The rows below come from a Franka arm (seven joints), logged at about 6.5 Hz.
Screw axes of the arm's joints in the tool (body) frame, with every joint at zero. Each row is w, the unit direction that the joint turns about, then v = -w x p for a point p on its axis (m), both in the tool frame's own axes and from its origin. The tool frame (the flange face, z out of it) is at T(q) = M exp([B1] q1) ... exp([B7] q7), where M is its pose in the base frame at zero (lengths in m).
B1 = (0, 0, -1, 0.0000, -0.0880, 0.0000)
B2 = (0, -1, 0, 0.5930, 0.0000, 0.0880)
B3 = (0, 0, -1, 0.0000, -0.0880, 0.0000)
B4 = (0, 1, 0, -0.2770, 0.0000, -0.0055)
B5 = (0, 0, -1, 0.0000, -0.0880, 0.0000)
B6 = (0, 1, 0, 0.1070, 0.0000, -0.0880)
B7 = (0, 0, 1, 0.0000, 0.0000, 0.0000)
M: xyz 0.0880 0.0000 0.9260 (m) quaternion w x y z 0 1 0 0
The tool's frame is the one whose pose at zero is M.
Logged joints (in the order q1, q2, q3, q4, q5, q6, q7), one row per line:
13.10, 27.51, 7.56, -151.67, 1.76, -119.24, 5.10
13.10, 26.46, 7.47, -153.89, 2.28, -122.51, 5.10
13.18, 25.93, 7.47, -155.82, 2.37, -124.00, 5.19
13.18, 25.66, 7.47, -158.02, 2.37, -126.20, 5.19
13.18, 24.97, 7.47, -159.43, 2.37, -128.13, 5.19
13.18, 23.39, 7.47, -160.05, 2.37, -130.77, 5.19
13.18, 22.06, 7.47, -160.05, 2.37, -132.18, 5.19
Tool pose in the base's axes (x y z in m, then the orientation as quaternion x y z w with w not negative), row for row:
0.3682, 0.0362, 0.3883, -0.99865, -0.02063, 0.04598, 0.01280
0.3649, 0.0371, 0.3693, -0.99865, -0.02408, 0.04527, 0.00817
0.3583, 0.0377, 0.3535, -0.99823, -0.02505, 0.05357, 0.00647
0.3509, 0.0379, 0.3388, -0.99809, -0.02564, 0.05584, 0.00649
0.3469, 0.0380, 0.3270, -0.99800, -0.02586, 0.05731, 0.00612
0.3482, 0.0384, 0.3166, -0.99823, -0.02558, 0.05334, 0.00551
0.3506, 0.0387, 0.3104, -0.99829, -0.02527, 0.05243, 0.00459
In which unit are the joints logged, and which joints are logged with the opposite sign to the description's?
The joints are logged in degrees. Opposite sign: q2, q3, q5, q6.
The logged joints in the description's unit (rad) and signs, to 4 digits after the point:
0.2286, -0.4801, -0.1319, -2.6471, -0.0307, 2.0811, 0.0890
0.2286, -0.4618, -0.1304, -2.6859, -0.0398, 2.1382, 0.0890
0.2300, -0.4526, -0.1304, -2.7196, -0.0414, 2.1642, 0.0906
0.2300, -0.4479, -0.1304, -2.7580, -0.0414, 2.2026, 0.0906
0.2300, -0.4358, -0.1304, -2.7826, -0.0414, 2.2363, 0.0906
0.2300, -0.4082, -0.1304, -2.7934, -0.0414, 2.2824, 0.0906
0.2300, -0.3850, -0.1304, -2.7934, -0.0414, 2.3070, 0.0906

